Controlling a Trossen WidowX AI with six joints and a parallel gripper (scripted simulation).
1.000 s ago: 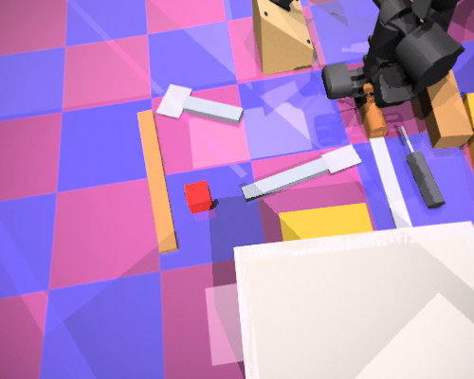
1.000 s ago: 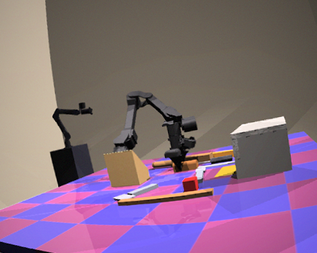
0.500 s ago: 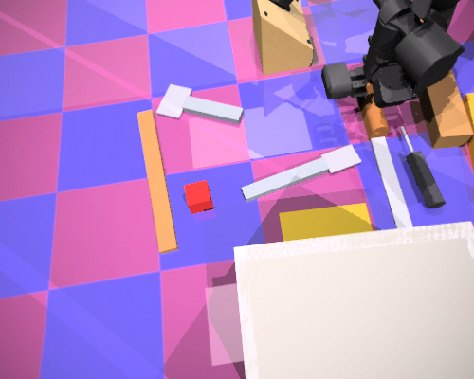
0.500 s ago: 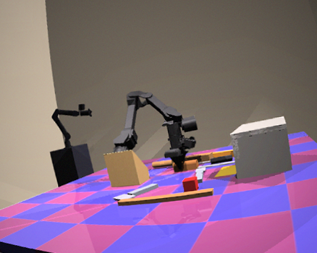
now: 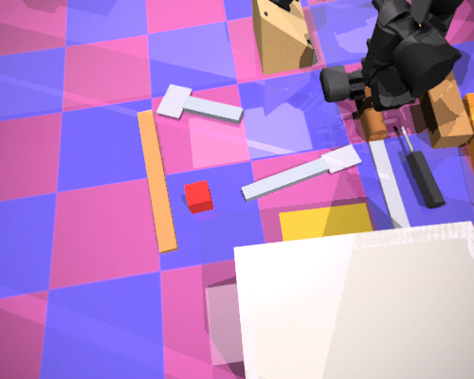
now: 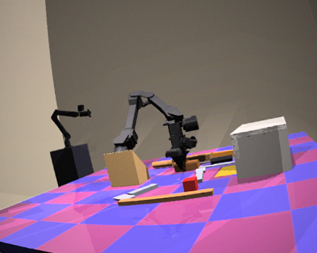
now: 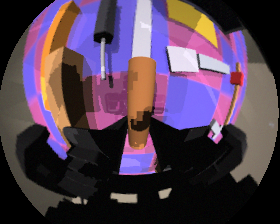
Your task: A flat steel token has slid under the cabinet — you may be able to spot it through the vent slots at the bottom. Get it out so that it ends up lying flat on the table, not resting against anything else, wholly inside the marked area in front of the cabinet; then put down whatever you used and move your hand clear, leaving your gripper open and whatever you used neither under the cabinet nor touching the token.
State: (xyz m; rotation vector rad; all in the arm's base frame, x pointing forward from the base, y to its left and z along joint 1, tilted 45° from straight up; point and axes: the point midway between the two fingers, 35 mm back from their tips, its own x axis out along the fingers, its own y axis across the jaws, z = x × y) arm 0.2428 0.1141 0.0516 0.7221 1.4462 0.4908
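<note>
The black screwdriver is 13 cm ahead of my gripper tip and 4 cm to the left of it. The rest, counted from my gripper tip: grey t-shaped tool (11 cm behind, 32 cm to the right); wooden block (6 cm behind, 14 cm to the left, 1 cm above); grey paddle-ended bar (10 cm ahead, 14 cm to the right).
</note>
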